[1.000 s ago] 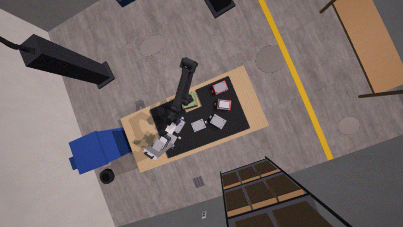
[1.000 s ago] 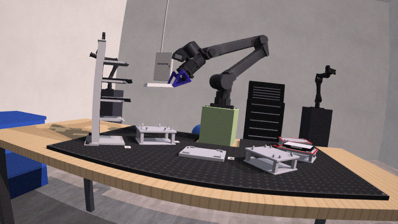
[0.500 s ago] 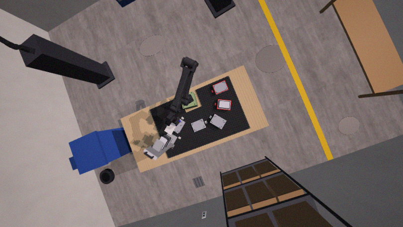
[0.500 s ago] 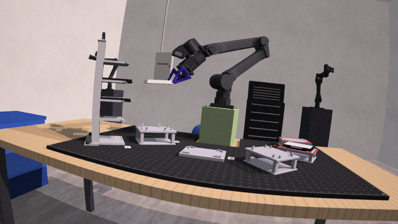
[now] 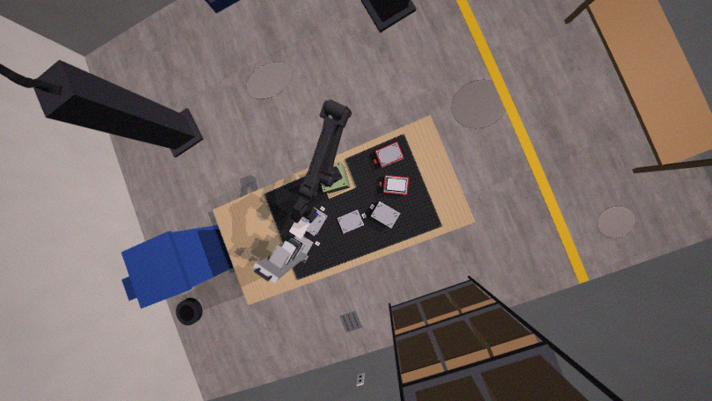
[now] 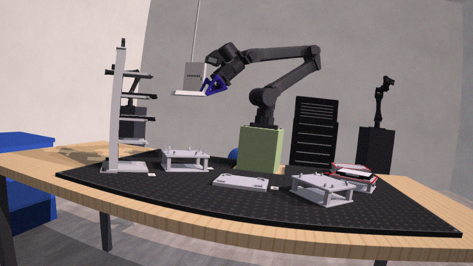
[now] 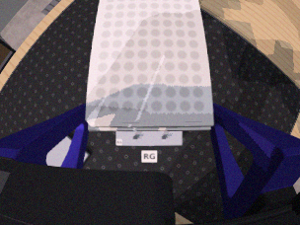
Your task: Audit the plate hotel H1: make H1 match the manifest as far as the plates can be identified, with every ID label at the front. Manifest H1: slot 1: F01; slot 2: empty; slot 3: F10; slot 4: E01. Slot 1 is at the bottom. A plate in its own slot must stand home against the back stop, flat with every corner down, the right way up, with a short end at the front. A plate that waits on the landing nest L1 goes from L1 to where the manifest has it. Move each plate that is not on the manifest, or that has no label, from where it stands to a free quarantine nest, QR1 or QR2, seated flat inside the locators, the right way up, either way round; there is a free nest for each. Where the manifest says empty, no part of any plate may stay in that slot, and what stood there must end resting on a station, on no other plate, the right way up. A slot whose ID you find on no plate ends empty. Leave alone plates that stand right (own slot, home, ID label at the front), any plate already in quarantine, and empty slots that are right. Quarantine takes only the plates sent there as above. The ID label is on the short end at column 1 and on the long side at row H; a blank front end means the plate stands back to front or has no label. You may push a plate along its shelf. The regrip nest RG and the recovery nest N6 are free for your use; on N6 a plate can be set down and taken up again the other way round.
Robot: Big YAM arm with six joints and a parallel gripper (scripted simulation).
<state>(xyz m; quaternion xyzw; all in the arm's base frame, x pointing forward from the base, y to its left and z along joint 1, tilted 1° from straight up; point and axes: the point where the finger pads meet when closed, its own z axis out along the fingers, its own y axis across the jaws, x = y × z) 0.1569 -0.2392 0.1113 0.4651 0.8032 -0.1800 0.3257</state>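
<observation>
Right now my hand is 30 mm short of the white well plate, 50 mm to the left of it and 10 mm above it. Round my hand: RG label (20 mm behind, 40 mm to the left, 290 mm below); then plate hotel H1 (160 mm ahead, 280 mm to the right, 80 mm below); then regrip nest RG (30 mm ahead, 50 mm to the right, 230 mm below).
</observation>
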